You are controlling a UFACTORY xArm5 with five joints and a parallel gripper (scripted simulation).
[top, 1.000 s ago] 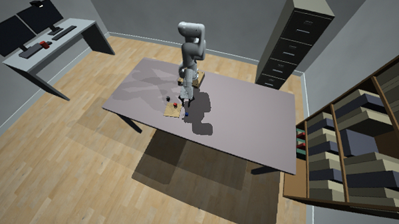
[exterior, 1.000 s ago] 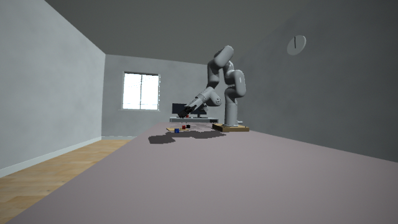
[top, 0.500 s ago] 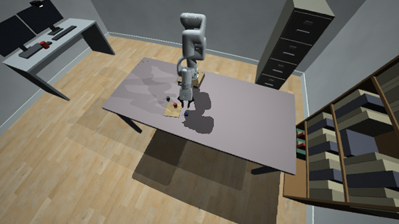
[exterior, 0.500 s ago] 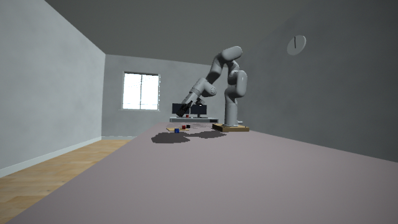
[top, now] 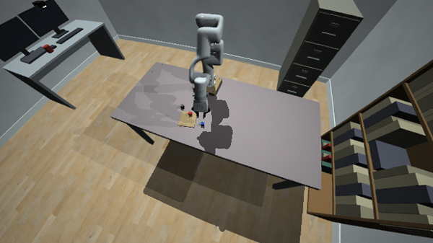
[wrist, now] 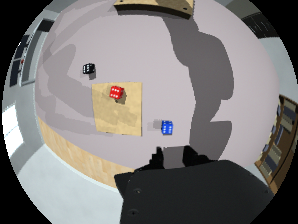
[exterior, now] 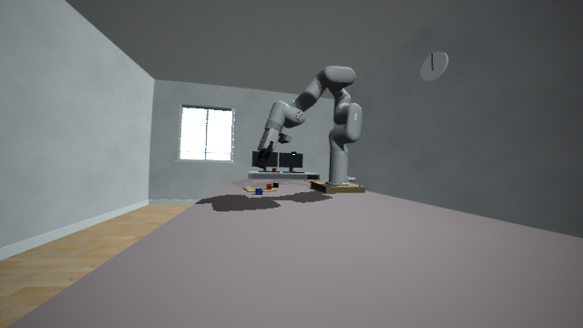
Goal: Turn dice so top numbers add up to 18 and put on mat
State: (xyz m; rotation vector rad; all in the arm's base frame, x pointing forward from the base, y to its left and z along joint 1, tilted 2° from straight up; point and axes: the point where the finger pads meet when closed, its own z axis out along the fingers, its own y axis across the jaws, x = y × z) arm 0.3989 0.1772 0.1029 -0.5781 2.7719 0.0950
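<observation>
The blue die lies 120 mm below my hand. From my hand the other things lie so: tan mat (140 mm to the right, 130 mm below, 20 mm ahead); black die (250 mm to the right, 120 mm below, 60 mm behind); red die (140 mm to the right, 120 mm below, 30 mm behind).
</observation>
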